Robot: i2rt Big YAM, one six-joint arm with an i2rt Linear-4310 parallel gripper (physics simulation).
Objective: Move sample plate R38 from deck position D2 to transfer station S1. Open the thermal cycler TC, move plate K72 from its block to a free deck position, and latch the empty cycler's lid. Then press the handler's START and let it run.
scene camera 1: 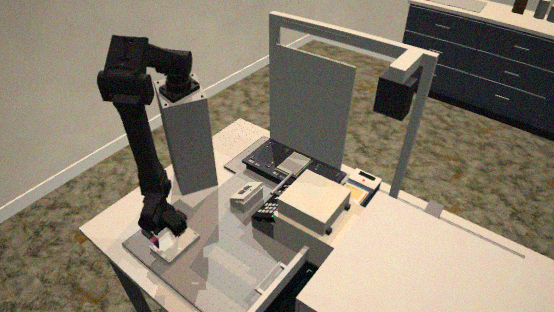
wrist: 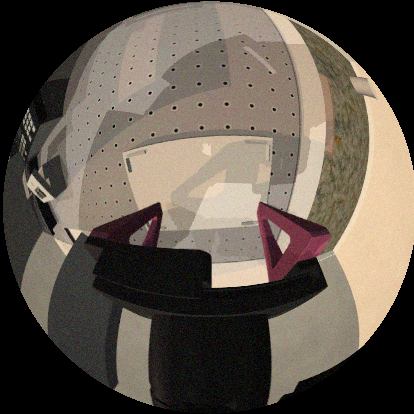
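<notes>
My gripper is open and empty, its magenta fingers spread low over a pale rectangular platform with small corner brackets. Part of the platform is hidden by the gripper in the scene view. No plate shows between the fingers. The beige thermal cycler stands near the table's middle with its lid down; its latch state cannot be told. A pale flat piece lies on the black deck at the back; its label is unreadable. The plates R38 and K72 cannot be identified.
A small pale box with dark markings and a black keypad stand left of the cycler. A grey upright panel, a gantry post and the grey arm pedestal rise around the table. A large white-topped cabinet stands at right.
</notes>
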